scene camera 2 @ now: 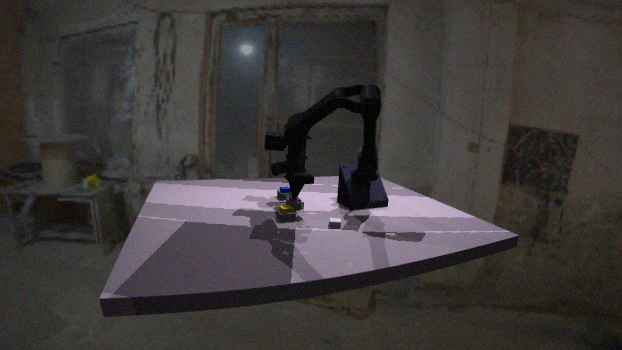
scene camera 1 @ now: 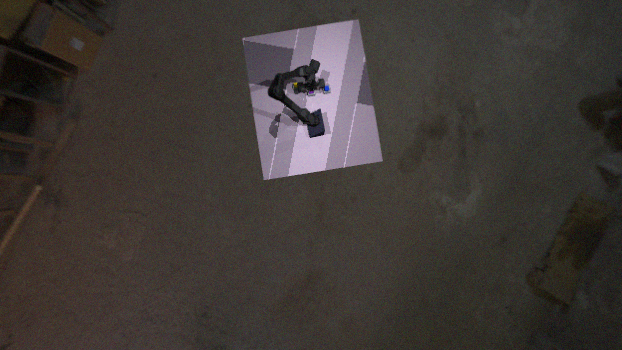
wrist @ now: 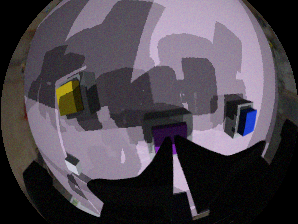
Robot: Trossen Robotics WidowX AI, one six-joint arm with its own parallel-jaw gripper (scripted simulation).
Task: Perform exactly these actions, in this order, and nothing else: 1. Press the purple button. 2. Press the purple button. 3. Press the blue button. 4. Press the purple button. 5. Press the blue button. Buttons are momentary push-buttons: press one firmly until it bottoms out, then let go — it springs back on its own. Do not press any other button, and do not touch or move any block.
Labels:
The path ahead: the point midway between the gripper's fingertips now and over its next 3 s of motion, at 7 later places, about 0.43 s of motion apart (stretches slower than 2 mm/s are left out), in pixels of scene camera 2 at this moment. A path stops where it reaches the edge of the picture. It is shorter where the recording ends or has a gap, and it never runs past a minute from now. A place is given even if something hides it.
My gripper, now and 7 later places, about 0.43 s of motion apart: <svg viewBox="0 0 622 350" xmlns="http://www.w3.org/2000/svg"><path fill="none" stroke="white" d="M294 198L294 190L294 194L294 198L295 187L294 169L285 165L285 182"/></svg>

